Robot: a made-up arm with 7 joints.
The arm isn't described. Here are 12 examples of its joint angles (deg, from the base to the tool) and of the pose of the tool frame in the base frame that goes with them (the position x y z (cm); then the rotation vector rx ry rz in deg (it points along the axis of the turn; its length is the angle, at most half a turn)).
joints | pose
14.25 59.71 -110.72 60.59 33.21 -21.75 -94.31 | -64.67 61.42 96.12 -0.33 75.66 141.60
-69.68 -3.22 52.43 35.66 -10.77 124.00 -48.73 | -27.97 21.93 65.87 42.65 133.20 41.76
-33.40 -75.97 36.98 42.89 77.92 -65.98 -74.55 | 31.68 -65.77 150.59 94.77 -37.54 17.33
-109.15 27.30 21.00 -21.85 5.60 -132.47 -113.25 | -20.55 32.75 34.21 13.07 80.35 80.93
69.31 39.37 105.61 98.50 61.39 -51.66 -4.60 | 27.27 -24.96 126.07 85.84 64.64 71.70
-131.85 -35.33 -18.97 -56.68 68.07 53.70 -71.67 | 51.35 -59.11 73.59 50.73 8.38 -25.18
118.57 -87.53 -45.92 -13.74 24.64 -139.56 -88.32 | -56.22 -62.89 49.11 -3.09 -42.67 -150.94
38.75 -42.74 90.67 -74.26 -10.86 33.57 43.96 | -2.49 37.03 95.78 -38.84 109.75 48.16
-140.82 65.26 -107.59 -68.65 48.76 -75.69 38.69 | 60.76 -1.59 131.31 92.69 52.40 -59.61
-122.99 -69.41 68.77 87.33 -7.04 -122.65 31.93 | 58.01 -83.99 74.55 -52.44 6.42 169.58
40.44 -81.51 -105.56 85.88 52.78 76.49 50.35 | -28.30 -35.88 25.02 -146.49 15.62 2.46
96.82 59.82 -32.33 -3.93 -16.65 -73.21 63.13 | 42.76 28.45 98.40 70.87 -56.70 -124.87
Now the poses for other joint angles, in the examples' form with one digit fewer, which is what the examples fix.
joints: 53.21 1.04 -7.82 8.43 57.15 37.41 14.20
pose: -0.4 -59.6 48.1 143.1 -4.5 33.5
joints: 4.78 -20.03 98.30 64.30 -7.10 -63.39 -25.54
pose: 25.5 -53.2 22.2 113.9 87.6 -97.4
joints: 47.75 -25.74 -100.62 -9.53 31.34 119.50 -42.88
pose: -38.8 -44.3 49.5 68.8 -100.3 -95.9
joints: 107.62 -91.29 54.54 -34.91 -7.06 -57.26 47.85
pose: 11.6 -30.9 121.0 42.1 104.1 20.5
